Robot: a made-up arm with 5 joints. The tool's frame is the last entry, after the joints.
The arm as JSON. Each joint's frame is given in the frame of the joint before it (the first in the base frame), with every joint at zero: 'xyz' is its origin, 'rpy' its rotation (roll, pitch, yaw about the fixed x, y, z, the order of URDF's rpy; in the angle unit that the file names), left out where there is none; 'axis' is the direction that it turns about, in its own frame. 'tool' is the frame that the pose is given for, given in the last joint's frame.
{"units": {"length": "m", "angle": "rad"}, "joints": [
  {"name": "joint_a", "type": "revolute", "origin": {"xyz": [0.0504, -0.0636, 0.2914]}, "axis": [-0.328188, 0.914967, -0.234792]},
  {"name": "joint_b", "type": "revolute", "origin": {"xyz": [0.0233, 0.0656, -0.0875]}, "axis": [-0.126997, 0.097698, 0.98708]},
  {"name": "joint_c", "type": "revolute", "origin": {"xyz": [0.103, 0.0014, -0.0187]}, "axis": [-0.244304, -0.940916, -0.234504]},
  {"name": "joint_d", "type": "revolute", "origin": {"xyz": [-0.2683, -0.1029, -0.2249]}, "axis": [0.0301, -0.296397, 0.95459]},
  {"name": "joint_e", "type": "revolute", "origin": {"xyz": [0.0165, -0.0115, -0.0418]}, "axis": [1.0, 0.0, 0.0]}
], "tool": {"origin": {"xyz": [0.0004, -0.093, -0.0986], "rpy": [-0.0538, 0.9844, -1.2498]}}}
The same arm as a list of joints. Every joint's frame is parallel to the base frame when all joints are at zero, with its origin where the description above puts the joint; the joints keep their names.
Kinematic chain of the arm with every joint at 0, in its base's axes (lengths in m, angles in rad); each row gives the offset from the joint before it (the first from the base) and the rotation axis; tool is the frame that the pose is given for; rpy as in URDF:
joint_a: xyz 0.0504 -0.0636 0.2914 axis -0.328188 0.914967 -0.234792
joint_b: xyz 0.0233 0.0656 -0.0875 axis -0.126997 0.097698 0.98708
joint_c: xyz 0.1030 0.0014 -0.0187 axis -0.244304 -0.940916 -0.234504
joint_d: xyz -0.2683 -0.1029 -0.2249 axis 0.0301 -0.296397 0.95459
joint_e: xyz 0.0165 -0.0115 -0.0418 axis +x
tool: xyz 0.0004 -0.0930 -0.0986 rpy -0.0538 0.9844 -1.2498

